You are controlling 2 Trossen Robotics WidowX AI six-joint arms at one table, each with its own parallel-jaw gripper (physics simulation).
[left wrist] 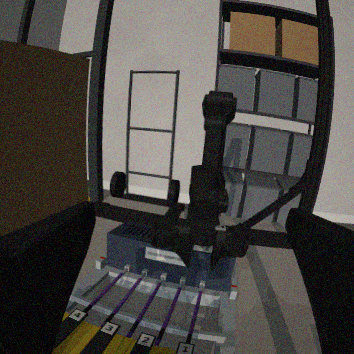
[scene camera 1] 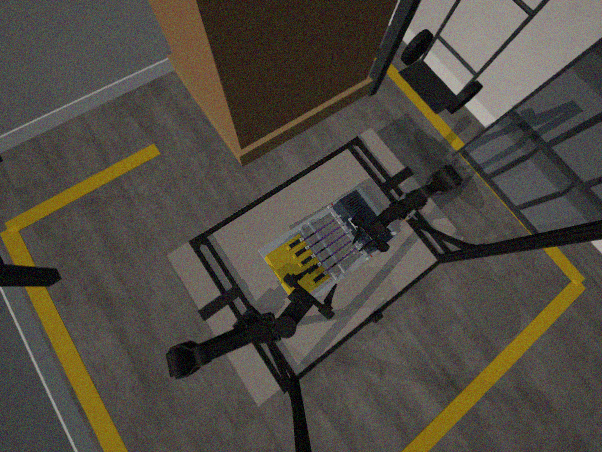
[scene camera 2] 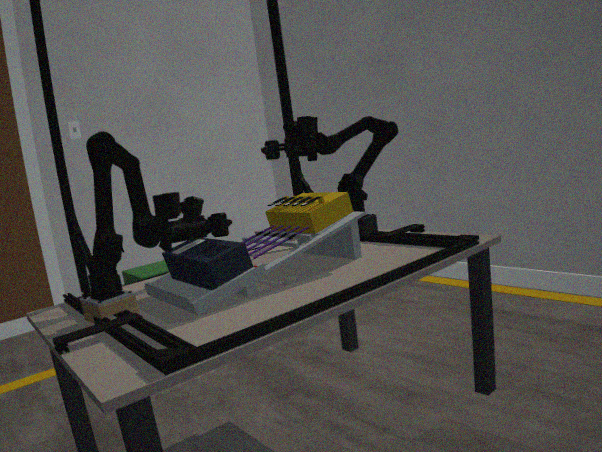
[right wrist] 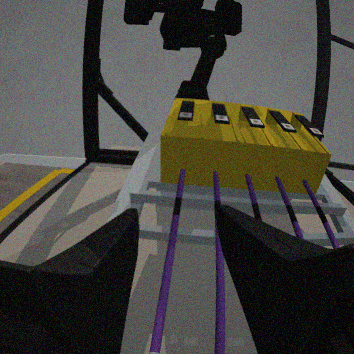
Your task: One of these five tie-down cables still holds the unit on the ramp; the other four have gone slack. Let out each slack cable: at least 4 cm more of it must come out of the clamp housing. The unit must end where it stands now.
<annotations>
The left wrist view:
my left gripper
my right gripper
grey ramp
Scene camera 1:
my left gripper
my right gripper
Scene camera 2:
my left gripper
my right gripper
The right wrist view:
my right gripper
grey ramp
</annotations>
